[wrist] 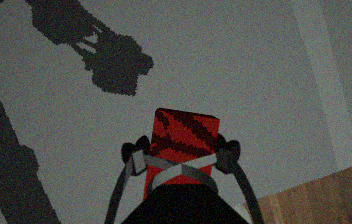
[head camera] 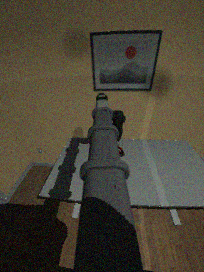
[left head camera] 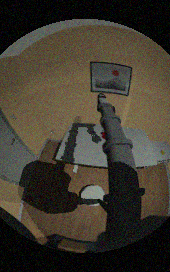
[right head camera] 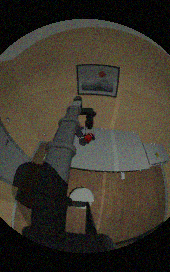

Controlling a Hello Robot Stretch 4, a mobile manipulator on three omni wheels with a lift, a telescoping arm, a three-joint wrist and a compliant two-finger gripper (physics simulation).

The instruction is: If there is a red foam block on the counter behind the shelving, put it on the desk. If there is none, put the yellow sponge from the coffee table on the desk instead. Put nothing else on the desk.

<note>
In view: the gripper (wrist: 180,147), a red foam block (wrist: 179,136), a grey desk (right head camera: 112,150) and a framed picture (head camera: 126,60).
The grey desk is seen too in the wrist view (wrist: 84,84) and in the left head camera view (left head camera: 82,143). The framed picture shows as well in the left head camera view (left head camera: 109,77) and in the right head camera view (right head camera: 98,79).
</note>
